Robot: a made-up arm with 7 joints. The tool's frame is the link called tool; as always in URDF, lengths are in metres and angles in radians. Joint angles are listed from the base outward. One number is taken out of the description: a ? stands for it. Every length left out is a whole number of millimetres.
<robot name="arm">
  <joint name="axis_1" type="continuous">
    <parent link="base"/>
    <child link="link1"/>
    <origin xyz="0 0 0" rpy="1.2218 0 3.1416"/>
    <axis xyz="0 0 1"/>
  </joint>
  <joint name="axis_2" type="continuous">
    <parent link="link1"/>
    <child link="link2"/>
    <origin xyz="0 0 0" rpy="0 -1.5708 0"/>
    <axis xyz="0 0 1"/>
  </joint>
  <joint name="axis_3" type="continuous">
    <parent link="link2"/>
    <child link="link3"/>
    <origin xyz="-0.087 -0.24 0" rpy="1.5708 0 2.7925"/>
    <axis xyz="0 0 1"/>
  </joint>
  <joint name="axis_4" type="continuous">
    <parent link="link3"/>
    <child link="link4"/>
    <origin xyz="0 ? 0" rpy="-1.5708 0 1.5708"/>
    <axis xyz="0 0 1"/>
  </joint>
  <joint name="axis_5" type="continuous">
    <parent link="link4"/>
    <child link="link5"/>
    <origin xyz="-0.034 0.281 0" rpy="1.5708 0 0"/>
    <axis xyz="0 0 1"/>
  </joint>
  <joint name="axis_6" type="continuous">
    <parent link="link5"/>
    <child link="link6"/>
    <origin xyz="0 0 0" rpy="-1.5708 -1.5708 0"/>
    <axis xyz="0 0 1"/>
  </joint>
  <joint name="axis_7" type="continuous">
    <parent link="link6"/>
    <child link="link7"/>
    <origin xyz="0 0 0" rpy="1.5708 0 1.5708"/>
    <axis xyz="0 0 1"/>
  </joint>
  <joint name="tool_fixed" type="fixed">
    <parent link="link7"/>
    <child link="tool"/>
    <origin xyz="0 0 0" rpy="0 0 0"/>
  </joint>
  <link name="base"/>
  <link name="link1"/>
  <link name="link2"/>
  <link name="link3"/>
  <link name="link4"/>
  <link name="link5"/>
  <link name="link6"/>
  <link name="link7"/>
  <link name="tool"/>
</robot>
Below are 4 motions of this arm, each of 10 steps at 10 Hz.
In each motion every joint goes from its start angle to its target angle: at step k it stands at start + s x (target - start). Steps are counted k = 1, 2, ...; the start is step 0. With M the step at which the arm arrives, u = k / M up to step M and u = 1 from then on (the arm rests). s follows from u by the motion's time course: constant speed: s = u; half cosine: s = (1 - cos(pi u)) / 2; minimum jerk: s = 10 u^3 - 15 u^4 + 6 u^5.
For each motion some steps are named. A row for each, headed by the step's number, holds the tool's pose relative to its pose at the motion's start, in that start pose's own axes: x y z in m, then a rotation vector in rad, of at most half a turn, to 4 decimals.
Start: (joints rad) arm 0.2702 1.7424 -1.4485 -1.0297 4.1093 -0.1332 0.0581
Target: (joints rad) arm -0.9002 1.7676 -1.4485 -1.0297 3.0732 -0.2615 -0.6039
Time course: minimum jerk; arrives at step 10
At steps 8, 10:
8: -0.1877 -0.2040 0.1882 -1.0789 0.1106 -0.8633
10: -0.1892 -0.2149 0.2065 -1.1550 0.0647 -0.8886

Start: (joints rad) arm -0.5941 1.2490 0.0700 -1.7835 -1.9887 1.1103 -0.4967
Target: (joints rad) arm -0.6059 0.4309 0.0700 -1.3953 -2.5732 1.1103 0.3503
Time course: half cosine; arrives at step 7
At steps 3, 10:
3: 0.0246 0.0178 0.0868 -0.1305 -0.0928 0.2169
10: 0.0251 0.1192 0.2204 -0.3491 -0.2771 0.6577

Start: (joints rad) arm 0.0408 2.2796 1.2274 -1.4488 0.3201 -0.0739 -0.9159
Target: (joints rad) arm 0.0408 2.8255 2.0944 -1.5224 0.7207 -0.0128 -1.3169
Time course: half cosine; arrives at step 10
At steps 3, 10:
3: -0.0023 0.0770 -0.0275 0.2116 0.0097 -0.0165
10: 0.0137 0.3414 -0.0029 1.0056 -0.0074 0.0982

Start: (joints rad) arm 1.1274 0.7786 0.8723 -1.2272 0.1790 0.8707 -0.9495
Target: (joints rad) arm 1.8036 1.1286 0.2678 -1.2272 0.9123 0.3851 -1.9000
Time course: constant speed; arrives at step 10
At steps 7, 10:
7: -0.0663 -0.0469 -0.0124 -0.0690 -0.1715 -0.9954
10: -0.1197 -0.0711 -0.0103 -0.1698 -0.2264 -1.3542

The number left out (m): 0.029
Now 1 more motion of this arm.
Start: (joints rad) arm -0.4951 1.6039 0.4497 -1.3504 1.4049 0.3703 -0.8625
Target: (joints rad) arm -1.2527 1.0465 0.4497 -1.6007 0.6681 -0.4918 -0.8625
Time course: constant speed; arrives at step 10
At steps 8, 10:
8: 0.0875 -0.0240 -0.0033 0.8913 -0.8344 0.0104
10: 0.1227 -0.0260 0.0011 1.1384 -1.0336 0.0222

